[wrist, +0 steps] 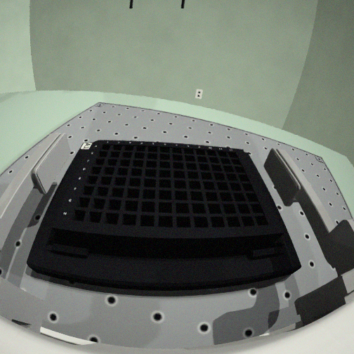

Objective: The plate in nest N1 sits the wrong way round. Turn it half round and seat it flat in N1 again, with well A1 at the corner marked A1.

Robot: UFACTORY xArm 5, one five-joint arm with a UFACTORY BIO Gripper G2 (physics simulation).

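A black plate with a grid of square wells lies in the black nest in the wrist view. It looks level and low inside the nest's rim. Small white row letters run down its left side, with H at the near end, and column numbers run along its far edge. A white tag marked A1 sits at the nest's far left corner, beside the plate's lettered corner. My gripper is open, with one finger on each side of the plate and a gap between each pad and the plate.
The nest stands on a grey deck with rows of round holes. Shadows of the gripper fall on the deck. A green-grey wall with a small white socket rises behind. Two thin dark bars show at the top edge of the view.
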